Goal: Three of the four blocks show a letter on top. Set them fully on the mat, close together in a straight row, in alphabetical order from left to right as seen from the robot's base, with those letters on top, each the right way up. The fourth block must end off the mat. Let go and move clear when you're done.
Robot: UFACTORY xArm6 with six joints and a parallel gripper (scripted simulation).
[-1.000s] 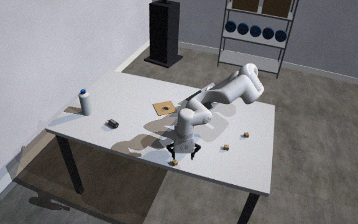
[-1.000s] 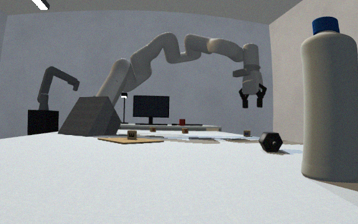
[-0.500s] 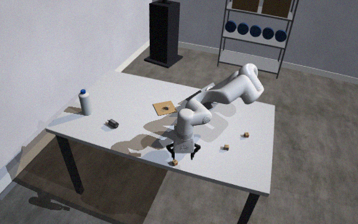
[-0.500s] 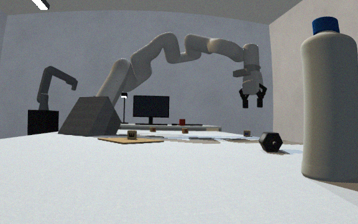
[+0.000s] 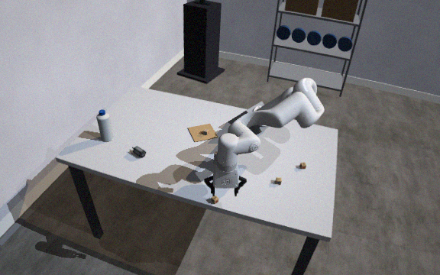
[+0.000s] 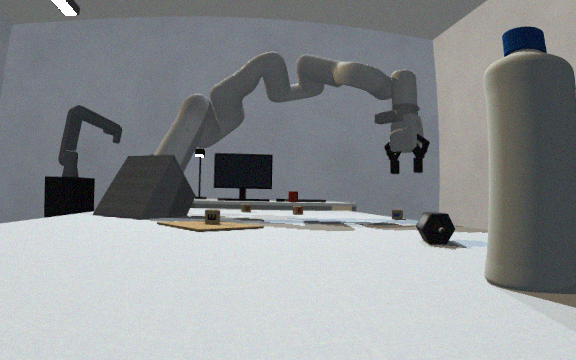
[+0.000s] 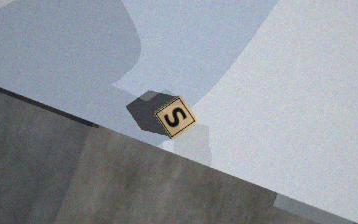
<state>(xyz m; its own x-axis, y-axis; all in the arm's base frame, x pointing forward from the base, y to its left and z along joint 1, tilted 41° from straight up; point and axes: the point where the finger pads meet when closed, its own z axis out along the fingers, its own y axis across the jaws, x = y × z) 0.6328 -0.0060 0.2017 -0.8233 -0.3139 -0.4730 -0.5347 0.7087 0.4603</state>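
Right now my hand is 45 cm past the tan mat, 39 cm to the left of it and 13 cm above it. The rest, counted from my hand: white bottle: 82 cm to the right, 10 cm behind, 5 cm below; then black hexagonal object: 58 cm to the right, 11 cm below, 10 cm behind.
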